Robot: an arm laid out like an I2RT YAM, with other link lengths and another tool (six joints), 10 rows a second.
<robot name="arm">
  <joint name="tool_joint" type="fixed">
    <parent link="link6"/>
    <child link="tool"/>
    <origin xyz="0.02 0.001 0.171" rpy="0.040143 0 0.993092"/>
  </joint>
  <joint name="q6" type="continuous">
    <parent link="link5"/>
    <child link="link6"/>
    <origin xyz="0.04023 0 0.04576" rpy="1.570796 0 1.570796"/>
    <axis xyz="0 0 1"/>
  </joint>
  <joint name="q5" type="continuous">
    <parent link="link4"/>
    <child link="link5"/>
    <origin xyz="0.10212 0.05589 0.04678" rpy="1.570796 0 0"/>
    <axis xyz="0 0 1"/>
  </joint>
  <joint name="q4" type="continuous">
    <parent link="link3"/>
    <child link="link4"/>
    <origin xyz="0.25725 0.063 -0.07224"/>
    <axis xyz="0 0 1"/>
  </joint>
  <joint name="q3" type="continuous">
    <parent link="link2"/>
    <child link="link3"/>
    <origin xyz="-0.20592 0 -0.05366" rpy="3.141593 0 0"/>
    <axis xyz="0 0 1"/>
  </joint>
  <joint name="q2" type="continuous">
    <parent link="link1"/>
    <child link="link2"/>
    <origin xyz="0.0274 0.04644 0.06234" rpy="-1.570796 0 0"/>
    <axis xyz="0 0 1"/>
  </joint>
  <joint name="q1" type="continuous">
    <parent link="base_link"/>
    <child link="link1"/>
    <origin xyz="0 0 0.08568"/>
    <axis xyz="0 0 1"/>
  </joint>
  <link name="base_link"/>
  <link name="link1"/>
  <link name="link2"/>
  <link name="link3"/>
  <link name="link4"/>
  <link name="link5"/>
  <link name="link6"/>
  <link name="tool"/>
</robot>
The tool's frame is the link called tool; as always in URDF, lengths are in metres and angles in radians. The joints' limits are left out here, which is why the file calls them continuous.
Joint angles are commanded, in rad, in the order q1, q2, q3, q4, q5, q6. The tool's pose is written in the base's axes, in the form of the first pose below.
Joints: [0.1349, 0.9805, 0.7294, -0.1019, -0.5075, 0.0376]
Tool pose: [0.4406, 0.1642, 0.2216, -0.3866, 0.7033, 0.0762, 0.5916]
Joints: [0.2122, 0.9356, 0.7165, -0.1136, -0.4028, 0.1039]
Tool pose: [0.4321, 0.1778, 0.2267, -0.3659, 0.7141, 0.0731, 0.5924]
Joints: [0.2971, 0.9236, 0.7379, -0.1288, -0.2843, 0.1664]
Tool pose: [0.4271, 0.1922, 0.2363, -0.3440, 0.7238, 0.0667, 0.5943]
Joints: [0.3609, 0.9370, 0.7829, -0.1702, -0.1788, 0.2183]
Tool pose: [0.4248, 0.1997, 0.2414, -0.3220, 0.7398, 0.0581, 0.5879]
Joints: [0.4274, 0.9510, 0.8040, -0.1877, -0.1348, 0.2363]
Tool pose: [0.4159, 0.2197, 0.2414, -0.3295, 0.7406, 0.0648, 0.5820]
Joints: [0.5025, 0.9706, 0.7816, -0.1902, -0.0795, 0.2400]
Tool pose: [0.4035, 0.2399, 0.2193, -0.3464, 0.7475, 0.0639, 0.5632]
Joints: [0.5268, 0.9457, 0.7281, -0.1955, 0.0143, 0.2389]
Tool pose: [0.3998, 0.2279, 0.1994, -0.3365, 0.7623, 0.0301, 0.5521]
